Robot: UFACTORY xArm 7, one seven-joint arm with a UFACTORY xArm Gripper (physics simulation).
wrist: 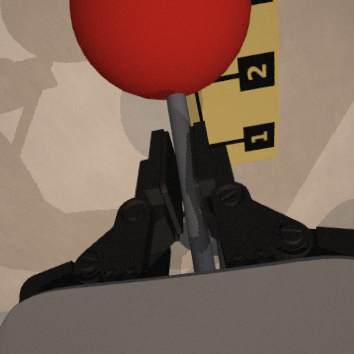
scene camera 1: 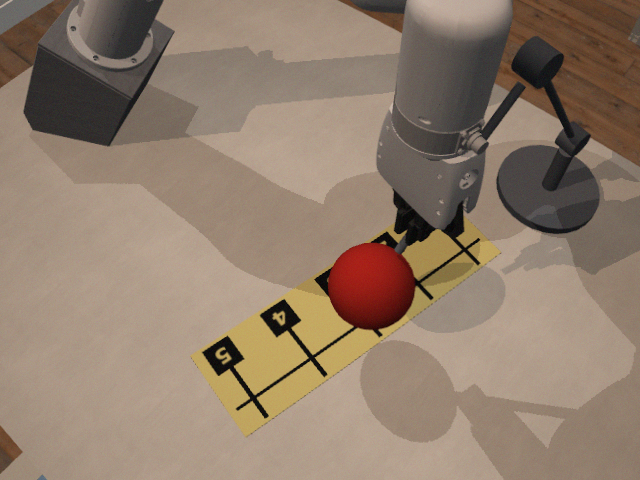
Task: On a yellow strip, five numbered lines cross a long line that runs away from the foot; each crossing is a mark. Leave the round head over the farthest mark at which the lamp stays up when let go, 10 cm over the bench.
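Frame: origin at the arm's base, x right, y ahead, z up, level; centimetres.
Seen in the pictures: gripper, between the fingertips: (wrist: 184, 150) (scene camera 1: 411, 231); arm's base, origin of its link: (scene camera 1: 110, 35).
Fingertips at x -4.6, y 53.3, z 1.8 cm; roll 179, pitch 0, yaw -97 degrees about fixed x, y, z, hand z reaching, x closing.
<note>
Pixels of each thing's middle, then the offset from my fingertips to it. "*": a spot on its surface instead. Level surfaces: height alone.
- lamp's red round head, a spot on its surface: (wrist: 160, 40) (scene camera 1: 376, 262) * dx +4.7, dy -0.6, dz -1.7 cm
- dark round foot, middle of its body: (scene camera 1: 548, 187) dx -31.8, dy +3.5, dz -18.0 cm
- lamp's upper dark joint, a spot on its surface: (scene camera 1: 537, 62) * dx -11.8, dy +2.1, dz +18.3 cm
- lower joint, a spot on its surface: (scene camera 1: 572, 138) * dx -30.3, dy +3.8, dz -5.3 cm
- bench, height of its surface: dz -18.7 cm
The lamp's red round head (scene camera 1: 371, 285) (wrist: 160, 40) hangs above the yellow strip (scene camera 1: 276, 356) (wrist: 225, 112). In the scene view it covers the line 3 crossing and part of label 3; its exact height cannot be told. My gripper (scene camera 1: 413, 237) (wrist: 184, 150) is shut on the grey lamp rod (scene camera 1: 401, 244) (wrist: 181, 140) just behind the head. The dark round foot (scene camera 1: 527, 206) stands on the bench beyond the strip's line 1 end. Labels 4 (scene camera 1: 280, 317) and 5 (scene camera 1: 222, 354) show plainly; labels 1 (wrist: 259, 136) and 2 (wrist: 257, 71) show in the wrist view.
The lamp's upper dark joint (scene camera 1: 537, 62) stands up right of my arm, with a thin link down to the lower joint (scene camera 1: 572, 138) over the foot. The robot's base block (scene camera 1: 77, 98) is at the upper left. Shadows of head and arm lie on the bench (scene camera 1: 129, 310).
</note>
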